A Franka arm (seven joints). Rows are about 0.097 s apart.
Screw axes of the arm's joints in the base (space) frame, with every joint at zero. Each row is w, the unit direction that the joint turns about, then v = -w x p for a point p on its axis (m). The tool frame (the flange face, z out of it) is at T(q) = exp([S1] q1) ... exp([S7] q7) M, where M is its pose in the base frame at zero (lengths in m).
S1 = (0, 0, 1, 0, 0, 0)
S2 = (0, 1, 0, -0.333, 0, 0)
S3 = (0, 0, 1, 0, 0, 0)
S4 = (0, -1, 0, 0.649, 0, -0.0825)
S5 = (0, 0, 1, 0, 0, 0)
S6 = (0, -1, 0, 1.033, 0, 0)
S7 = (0, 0, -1, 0, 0.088, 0)
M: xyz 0.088 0 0.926 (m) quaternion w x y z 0 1 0 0
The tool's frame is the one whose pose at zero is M.
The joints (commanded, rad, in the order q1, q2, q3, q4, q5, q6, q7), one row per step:
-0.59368, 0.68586, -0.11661, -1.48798, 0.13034, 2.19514, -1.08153
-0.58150, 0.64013, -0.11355, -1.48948, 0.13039, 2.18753, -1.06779
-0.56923, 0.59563, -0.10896, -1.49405, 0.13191, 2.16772, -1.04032
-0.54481, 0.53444, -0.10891, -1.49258, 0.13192, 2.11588, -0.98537
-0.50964, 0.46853, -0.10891, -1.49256, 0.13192, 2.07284, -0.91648
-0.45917, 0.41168, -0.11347, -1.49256, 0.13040, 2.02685, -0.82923
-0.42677, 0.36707, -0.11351, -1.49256, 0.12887, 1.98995, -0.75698
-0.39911, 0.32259, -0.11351, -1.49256, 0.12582, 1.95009, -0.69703
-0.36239, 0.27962, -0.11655, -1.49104, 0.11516, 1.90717, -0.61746
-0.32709, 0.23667, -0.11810, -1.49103, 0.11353, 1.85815, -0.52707
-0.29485, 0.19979, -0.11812, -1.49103, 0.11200, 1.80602, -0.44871
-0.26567, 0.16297, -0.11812, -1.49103, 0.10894, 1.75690, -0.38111
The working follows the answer.
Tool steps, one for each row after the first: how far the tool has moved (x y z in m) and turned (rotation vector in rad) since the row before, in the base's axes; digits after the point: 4 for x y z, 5 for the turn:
0.0074, 0.0079, 0.0312, -0.01683, -0.03242, 0.00103
0.0054, 0.0107, 0.0276, -0.00258, -0.02166, -0.01147
0.0060, 0.0180, 0.0392, 0.00622, -0.01455, -0.02708
0.0078, 0.0252, 0.0422, 0.00213, -0.02426, -0.03027
0.0092, 0.0328, 0.0350, 0.00991, -0.01240, -0.03604
0.0033, 0.0238, 0.0269, 0.01088, -0.00922, -0.03563
-0.0005, 0.0213, 0.0260, 0.00992, -0.00539, -0.02738
-0.0005, 0.0248, 0.0249, 0.00718, 0.00160, -0.03877
-0.0029, 0.0255, 0.0230, 0.02033, 0.00477, -0.05113
-0.0041, 0.0240, 0.0183, 0.02114, 0.01438, -0.04056
-0.0062, 0.0216, 0.0181, 0.01556, 0.01323, -0.03310

Tool pose at each row, in the base's axes (x y z in m, rotation vector in rad; rounded; the steps above come from the unrounded poses):
0.5563, -0.4534, 0.2728, 3.09969, 0.50585, 0.06725
0.5637, -0.4456, 0.3040, 3.07650, 0.50444, 0.11245
0.5691, -0.4349, 0.3317, 3.07165, 0.48554, 0.14462
0.5751, -0.4168, 0.3708, 3.07945, 0.44349, 0.16801
0.5829, -0.3917, 0.4130, 3.08071, 0.39576, 0.20499
0.5921, -0.3589, 0.4481, 3.09189, 0.33950, 0.22562
0.5953, -0.3351, 0.4749, 3.10358, 0.28361, 0.24158
0.5949, -0.3138, 0.5009, 3.11372, 0.24038, 0.25157
0.5944, -0.2890, 0.5258, 3.12213, 0.17932, 0.24996
0.5915, -0.2635, 0.5489, -3.11852, -0.09668, -0.24348
0.5873, -0.2396, 0.5672, -3.10314, -0.03053, -0.22111
0.5811, -0.2180, 0.5853, -3.09127, 0.02276, -0.20073

